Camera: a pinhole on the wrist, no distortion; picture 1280 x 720 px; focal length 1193.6 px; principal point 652.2 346.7 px. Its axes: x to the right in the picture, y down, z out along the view. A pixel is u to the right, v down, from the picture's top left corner.
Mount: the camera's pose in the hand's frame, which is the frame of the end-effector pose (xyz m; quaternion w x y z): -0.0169 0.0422 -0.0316 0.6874 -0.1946 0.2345 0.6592
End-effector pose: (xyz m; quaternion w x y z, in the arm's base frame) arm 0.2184 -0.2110 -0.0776 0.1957 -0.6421 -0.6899 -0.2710
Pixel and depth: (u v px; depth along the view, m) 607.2 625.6 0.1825
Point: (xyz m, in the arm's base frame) 0.3757 -0.1672 -0.1846
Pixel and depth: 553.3 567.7 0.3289
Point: 0.4552 -0.0899 -0.2841
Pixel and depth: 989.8 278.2 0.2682
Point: 0.4836 -0.1009 -0.1455
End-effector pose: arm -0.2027 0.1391 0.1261 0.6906 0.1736 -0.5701 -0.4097
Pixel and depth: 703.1 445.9 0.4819
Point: -0.4042 0.4425 0.4514
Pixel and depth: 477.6 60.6 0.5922
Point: -0.5481 0.3124 0.5897
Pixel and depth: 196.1 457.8 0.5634
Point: -0.6467 0.4105 0.4005
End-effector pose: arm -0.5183 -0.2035 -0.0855 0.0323 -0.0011 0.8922 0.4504
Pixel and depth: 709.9 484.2 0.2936
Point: -0.4830 0.0906 -0.0217
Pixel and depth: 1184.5 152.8 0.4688
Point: -0.6145 0.2652 0.1600
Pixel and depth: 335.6 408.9 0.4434
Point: -0.4889 0.2373 -0.1573
